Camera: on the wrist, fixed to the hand. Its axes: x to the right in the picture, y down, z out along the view.
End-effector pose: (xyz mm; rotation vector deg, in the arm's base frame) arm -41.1 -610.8 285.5 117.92 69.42 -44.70
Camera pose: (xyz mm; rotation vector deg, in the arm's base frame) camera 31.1 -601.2 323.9 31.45 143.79 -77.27
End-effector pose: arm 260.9 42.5 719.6 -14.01 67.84 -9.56
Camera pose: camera 221.9 103.0 679.6 -72.00 33.17 -76.26
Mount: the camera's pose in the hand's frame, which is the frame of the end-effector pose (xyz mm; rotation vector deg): 5.8 69.1 -44.3 -9.80 -11.84 -87.63
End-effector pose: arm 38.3 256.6 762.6 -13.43 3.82 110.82
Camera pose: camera -22.0 229.5 713.6 -6.65 -19.06 24.35
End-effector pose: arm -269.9 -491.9 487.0 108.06 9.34 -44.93
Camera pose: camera -214.9 -486.2 547.9 70.59 90.41 -105.02
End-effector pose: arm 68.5 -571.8 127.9 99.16 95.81 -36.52
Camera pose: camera 133.7 -534.4 161.5 -2.71 145.98 -66.11
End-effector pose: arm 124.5 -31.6 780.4 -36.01 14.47 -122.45
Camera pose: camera 146.6 -79.8 717.5 55.53 11.63 134.54
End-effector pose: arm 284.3 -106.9 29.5 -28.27 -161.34 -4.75
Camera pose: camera 314.3 -44.7 74.2 -95.30 146.16 31.32
